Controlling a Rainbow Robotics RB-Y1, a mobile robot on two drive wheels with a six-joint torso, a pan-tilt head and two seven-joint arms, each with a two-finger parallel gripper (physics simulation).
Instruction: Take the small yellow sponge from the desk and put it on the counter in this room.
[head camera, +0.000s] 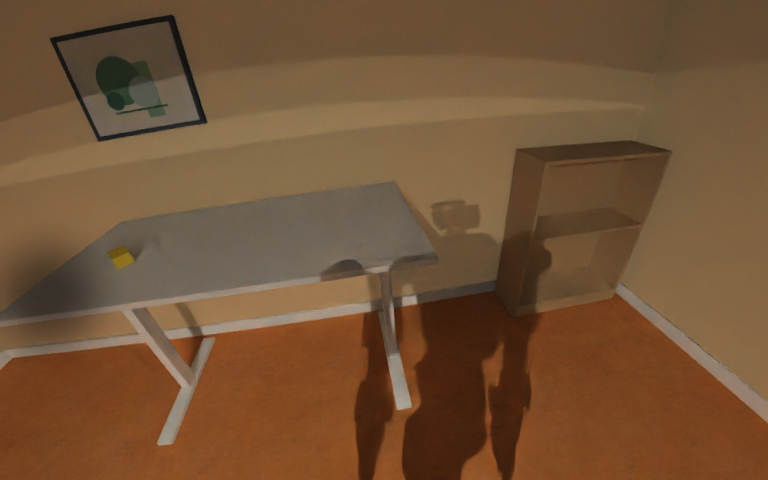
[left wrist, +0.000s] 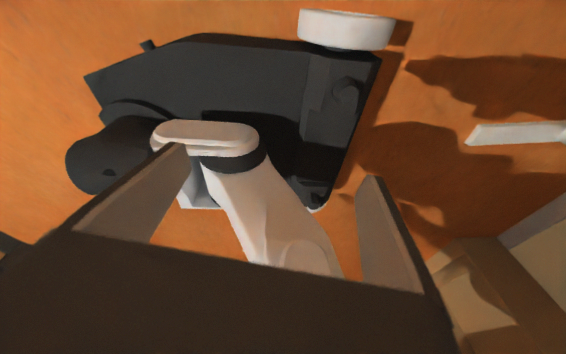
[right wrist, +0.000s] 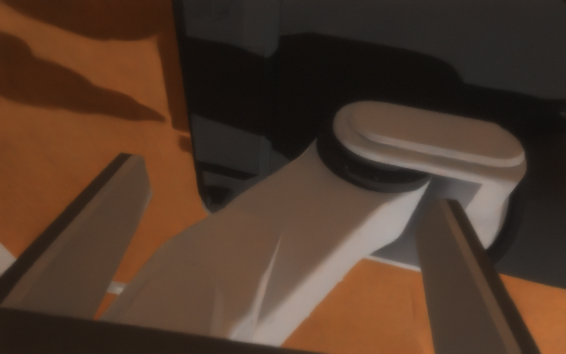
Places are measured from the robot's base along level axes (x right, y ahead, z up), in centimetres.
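Pixels of known places: left gripper, fingertip midpoint: (left wrist: 273, 171); right gripper, fingertip midpoint: (right wrist: 285, 194).
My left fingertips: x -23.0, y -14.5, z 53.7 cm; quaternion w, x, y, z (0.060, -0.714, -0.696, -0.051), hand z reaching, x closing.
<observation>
Behind a point stands the place of what it marks.
A small yellow sponge (head camera: 121, 256) @[x -102.0, y 71.5, z 99.1 cm] lies on the left part of the grey desk (head camera: 271, 237) @[x -45.5, y 83.0, z 95.0 cm] in the head view. The desk stands along the wall on white legs. My left gripper (left wrist: 273, 171) @[x -23.0, y -14.5, z 53.7 cm] is open, with its fingers wide apart and no object between them, in the left wrist view. My right gripper (right wrist: 285, 194) @[x 21.0, y -16.3, z 53.5 cm] is open and empty in the right wrist view. Both grippers hang beside my own base, away from the sponge, and neither shows in the head view. The counter does not show in these views.
A brown bookshelf (head camera: 529, 226) @[x 80.0, y 118.4, z 68.8 cm] stands against the wall to the right of the desk, near the room's corner. A framed picture (head camera: 135, 79) @[x -105.5, y 123.2, z 159.8 cm] hangs above the desk. The desk's feet (head camera: 186, 396) reach out over the orange floor (head camera: 294, 418) @[x -55.8, y 59.7, z 0.1 cm]. My shadow falls on the floor and wall.
</observation>
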